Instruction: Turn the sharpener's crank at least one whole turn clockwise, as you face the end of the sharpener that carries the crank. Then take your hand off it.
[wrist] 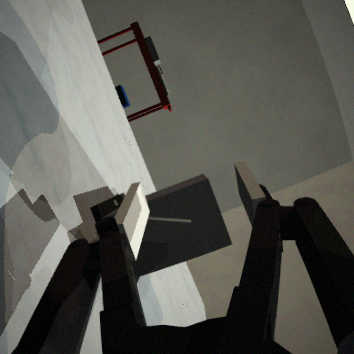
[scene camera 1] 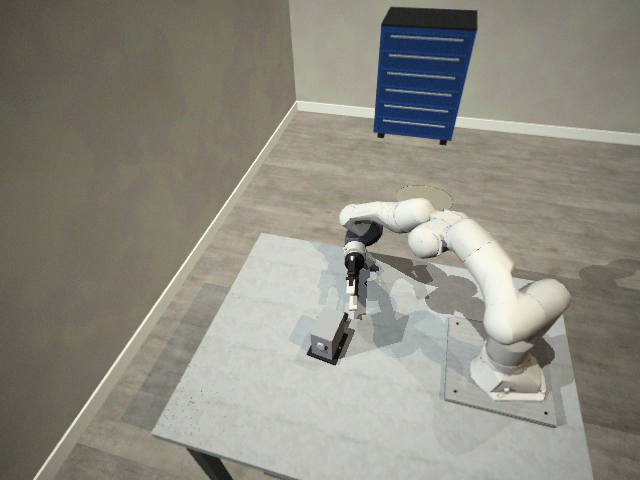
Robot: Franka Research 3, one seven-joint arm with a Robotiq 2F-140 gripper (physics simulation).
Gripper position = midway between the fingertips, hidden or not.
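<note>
There is a grey sharpener [scene camera 1: 327,337] that I can see, and the wrist view gives me the grey sharpener [wrist: 193,198] as well. My own gripper [scene camera 1: 351,302] is visible too. Looking through the wrist view, I find my gripper [wrist: 189,187] there again.
</note>
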